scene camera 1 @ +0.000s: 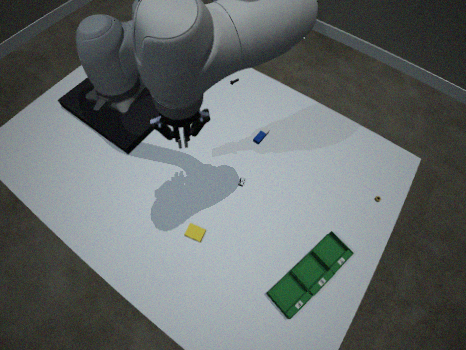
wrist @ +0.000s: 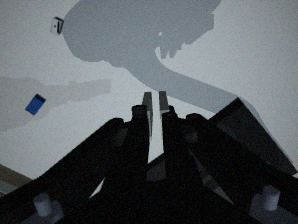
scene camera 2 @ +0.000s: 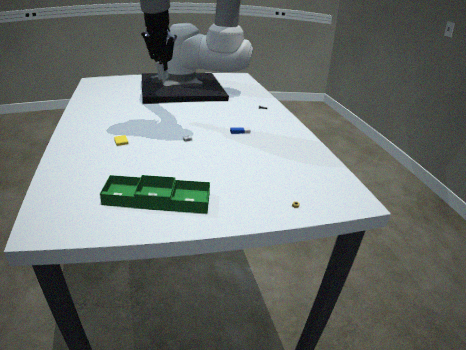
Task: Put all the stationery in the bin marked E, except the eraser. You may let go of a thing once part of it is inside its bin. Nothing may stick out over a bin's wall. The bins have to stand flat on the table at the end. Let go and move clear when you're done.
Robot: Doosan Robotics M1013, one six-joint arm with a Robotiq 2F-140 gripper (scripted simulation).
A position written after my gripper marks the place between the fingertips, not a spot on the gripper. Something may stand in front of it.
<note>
In view: my gripper [scene camera 2: 163, 78].
My gripper also shows in scene camera 1 [scene camera 1: 182, 143] and in the wrist view [wrist: 155, 102].
</note>
